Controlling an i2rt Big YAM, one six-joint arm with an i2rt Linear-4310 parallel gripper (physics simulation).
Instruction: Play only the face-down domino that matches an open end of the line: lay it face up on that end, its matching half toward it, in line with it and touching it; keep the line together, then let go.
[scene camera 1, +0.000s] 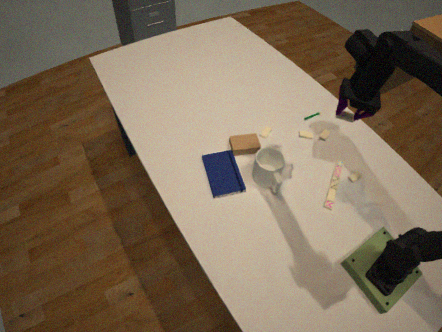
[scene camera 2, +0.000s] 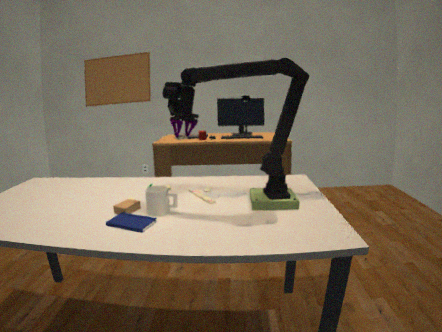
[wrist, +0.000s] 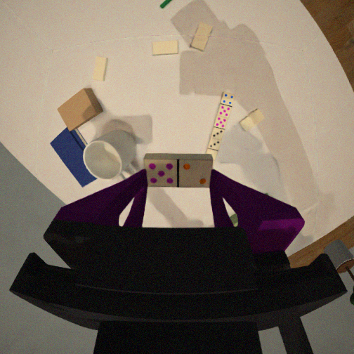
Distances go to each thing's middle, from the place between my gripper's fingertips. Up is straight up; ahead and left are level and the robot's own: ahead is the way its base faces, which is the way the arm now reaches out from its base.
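Brown block (wrist: 82, 106): from my hand, 130 mm to the left, 230 mm ahead, 250 mm below. Blue notebook (scene camera 1: 224, 177): some way ahead of my hand, well below, well to the left. Grey-white mug (scene camera 1: 269, 161): 90 mm ahead of my hand, 160 mm to the left, 210 mm below.
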